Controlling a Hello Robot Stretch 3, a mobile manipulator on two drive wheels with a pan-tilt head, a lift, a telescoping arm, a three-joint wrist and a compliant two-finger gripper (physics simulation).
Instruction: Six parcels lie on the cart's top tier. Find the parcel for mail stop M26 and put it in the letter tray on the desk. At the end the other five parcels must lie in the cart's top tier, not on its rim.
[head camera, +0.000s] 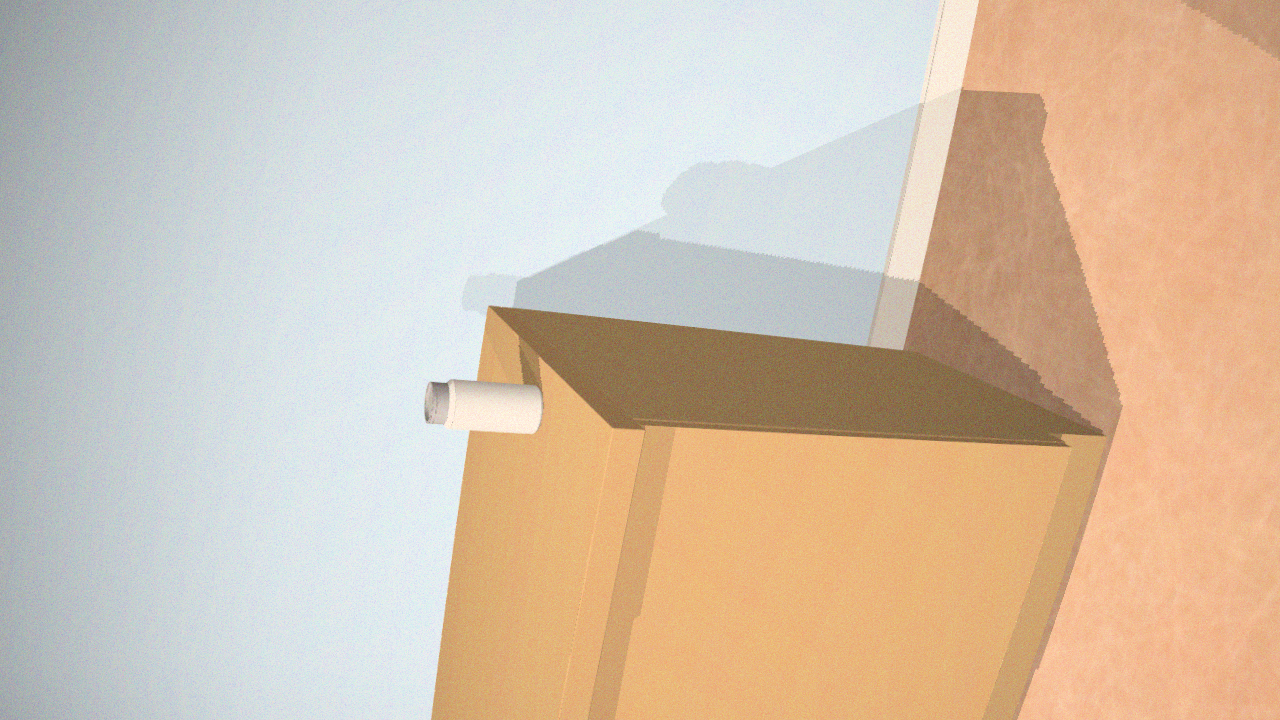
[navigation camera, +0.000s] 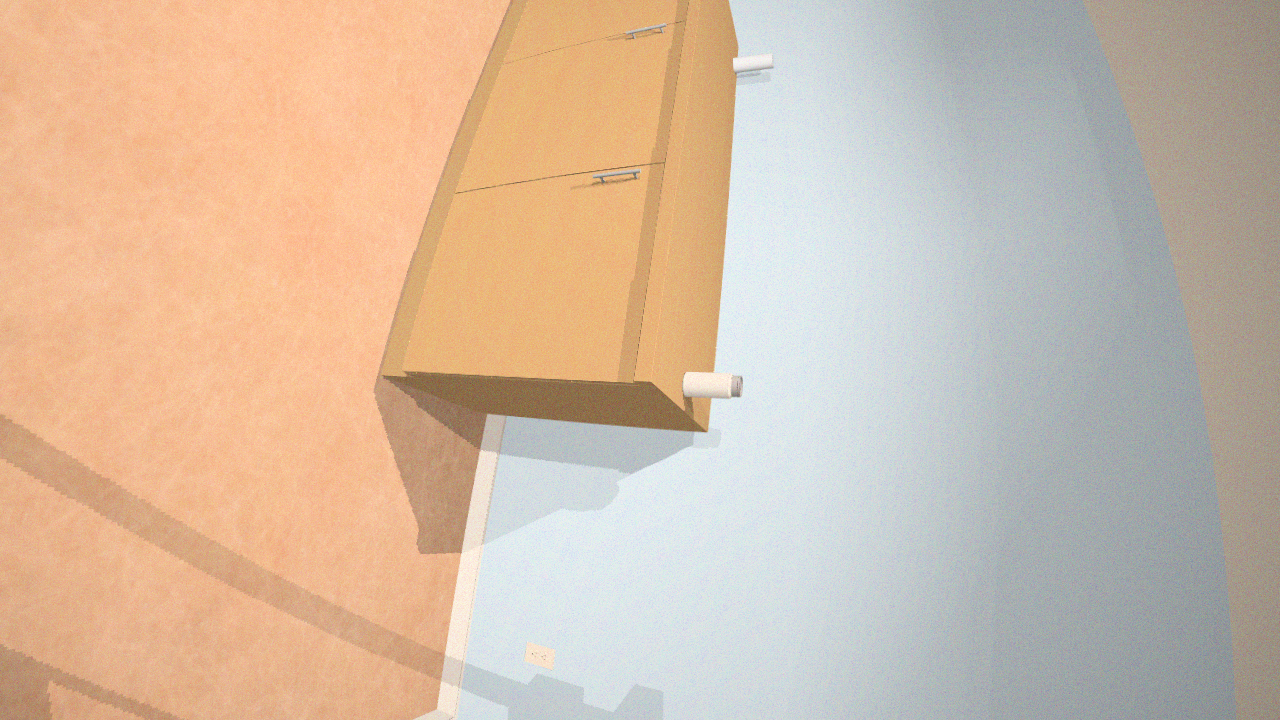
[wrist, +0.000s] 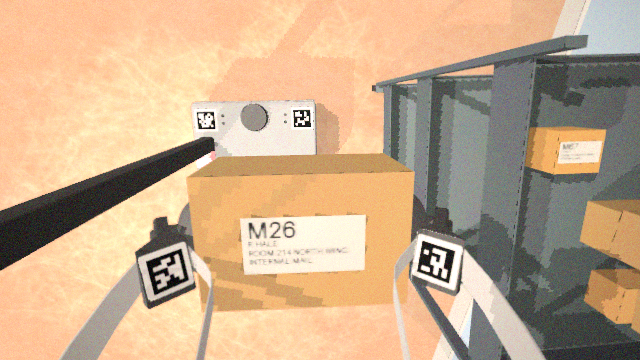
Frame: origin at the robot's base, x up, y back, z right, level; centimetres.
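Seen in the pictures: gripper, fingertip midpoint: (wrist: 303, 217); robot's base at its link origin: (wrist: 261, 116).
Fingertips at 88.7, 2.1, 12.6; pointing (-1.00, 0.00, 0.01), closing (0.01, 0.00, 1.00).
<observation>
Offsets run from my fingertips to a thing's top centre, as dx, dy, dz. "pt": to the spot under its first point.
In the wrist view my gripper (wrist: 303, 217) is shut on the M26 parcel @(+4.8, -0.6, +0.0) (wrist: 305, 195), an orange-brown box with a white label reading M26, held upright between the two fingers. It hangs over the floor, to the left of the cart. The grey cart (wrist: 510, 150) is at the right of the wrist view. On its tier lie a parcel @(-17.3, -0.3, +32.1) (wrist: 542, 150) labelled M67, a parcel @(pt -19.1, +9.8, +39.2) (wrist: 605, 225) at the right edge and another parcel @(pt -19.2, +20.4, +41.9) (wrist: 607, 295) below it, both partly cut off. The desk's letter tray does not show in these views.
My white base (wrist: 255, 142) and a black bar (wrist: 110, 180) show behind the parcel in the wrist view. A wooden cabinet (head camera: 841, 555) (navigation camera: 537, 277) stands against the light blue wall. A white cylindrical bottle @(+17.2, -129.0, -18.0) (head camera: 494, 407) (navigation camera: 708, 385) stands on its top.
</observation>
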